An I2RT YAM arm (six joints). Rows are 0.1 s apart.
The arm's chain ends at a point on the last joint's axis. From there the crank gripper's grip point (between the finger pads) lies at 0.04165 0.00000 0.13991 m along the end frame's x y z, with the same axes.
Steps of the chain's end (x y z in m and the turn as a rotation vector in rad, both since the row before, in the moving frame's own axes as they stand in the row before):
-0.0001 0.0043 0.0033 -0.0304 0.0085 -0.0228
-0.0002 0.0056 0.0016 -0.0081 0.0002 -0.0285
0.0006 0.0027 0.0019 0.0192 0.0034 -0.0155
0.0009 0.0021 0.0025 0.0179 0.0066 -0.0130
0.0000 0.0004 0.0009 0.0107 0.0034 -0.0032
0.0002 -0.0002 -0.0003 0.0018 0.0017 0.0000
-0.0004 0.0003 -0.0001 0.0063 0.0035 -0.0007
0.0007 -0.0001 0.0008 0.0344 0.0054 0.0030
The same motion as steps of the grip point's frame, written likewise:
0.0011 0.0076 0.0029 -0.0304 0.0085 -0.0228
-0.0002 0.0055 0.0016 -0.0081 0.0002 -0.0285
0.0010 -0.0006 0.0017 0.0192 0.0034 -0.0155
0.0018 -0.0009 0.0022 0.0179 0.0066 -0.0130
0.0005 -0.0012 0.0007 0.0107 0.0034 -0.0032
0.0004 -0.0005 -0.0004 0.0018 0.0017 0.0000
0.0001 -0.0006 -0.0002 0.0063 0.0035 -0.0007
0.0015 -0.0048 0.0005 0.0344 0.0054 0.0030

